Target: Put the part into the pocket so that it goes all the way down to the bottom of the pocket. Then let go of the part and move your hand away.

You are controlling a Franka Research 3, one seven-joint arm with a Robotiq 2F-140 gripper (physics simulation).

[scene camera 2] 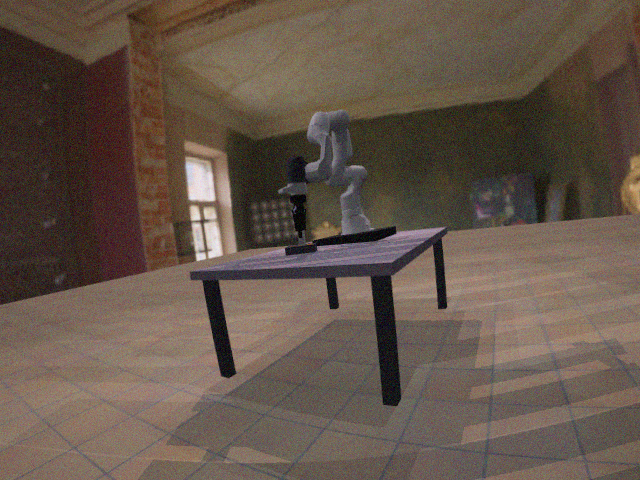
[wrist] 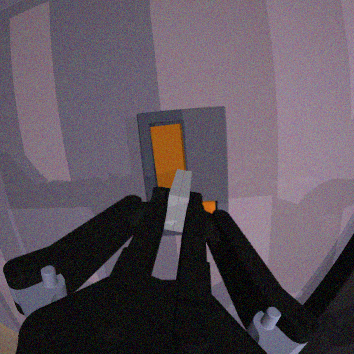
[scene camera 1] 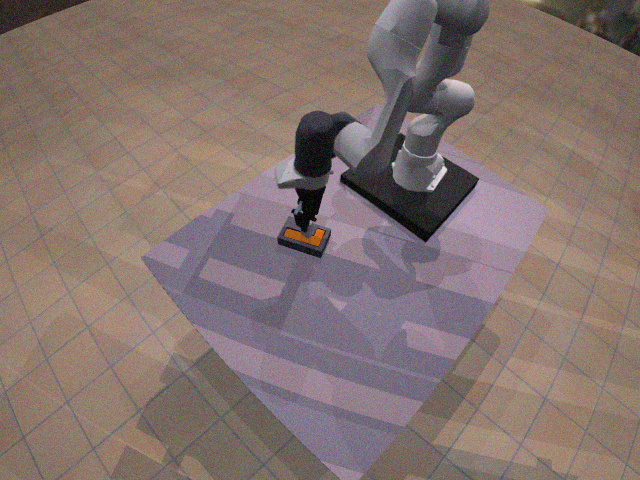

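Observation:
The orange L-shaped part (scene camera 1: 316, 239) (wrist: 168, 150) lies in the pocket of the dark grey block (scene camera 1: 301, 249) (wrist: 206, 145), its top face close to the block's rim. Dark strips of pocket wall show along its edges in the wrist view. How deep it sits cannot be told. My gripper (scene camera 1: 306, 225) (scene camera 2: 300, 236) (wrist: 181, 183) points down over the block. It is shut on a pale grey upright piece, which seems to be the part's grip. The fingers hide the middle of the part; a small orange end shows right of them in the wrist view.
The block stands on the purple-grey table (scene camera 1: 330, 408) (scene camera 2: 289, 271). The black base plate (scene camera 1: 361, 188) (scene camera 2: 361, 236) of the arm lies behind and to the right of the block in scene camera 1. Broad shadows cross the table top.

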